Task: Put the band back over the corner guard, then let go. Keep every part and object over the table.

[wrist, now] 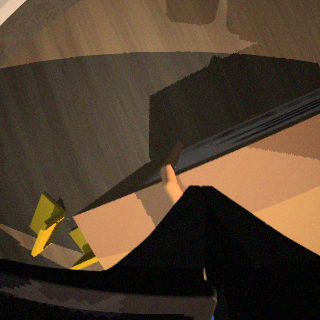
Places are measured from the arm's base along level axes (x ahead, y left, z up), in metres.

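Where they show: gripper, fingertip midpoint: [198,196].
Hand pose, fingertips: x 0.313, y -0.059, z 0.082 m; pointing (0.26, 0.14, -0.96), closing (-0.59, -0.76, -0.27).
Observation:
Each offset is from my fingertips to the top centre of the thing. "pt": to the spot under its first point. Level surfaces: height alone.
My gripper [198,196] is shut, its two black fingertips together, over a large pinkish-orange block. A short, rounded orange piece @[pt dx +0.005, dy +0.019, dz -0.029 m] [170,184] sticks out just left of the fingertips; its lower end is hidden behind them. A dark blue-grey streaked strip @[pt dx +0.002, dy -0.015, dz -0.075 m] [235,137] runs along the block's far edge, from that piece to the right side. I cannot tell which of these is the band. Two yellow angled pieces, which look like corner guards, are at the lower left: one @[dx +0.030, dy +0.291, dz -0.137 m] [44,215] stands away from the block, and the other @[dx -0.027, dy +0.221, dz -0.137 m] [80,240] is at its near left corner, partly hidden.
The pinkish-orange block @[pt dx +0.001, dy +0.063, dz -0.036 m] [117,220] fills much of the lower middle and right. A brown wood-grained table top @[dz -0.182 m] [100,37] lies beyond it, with broad dark shadows across it. A small blue bit shows at the bottom, beside the fingers.

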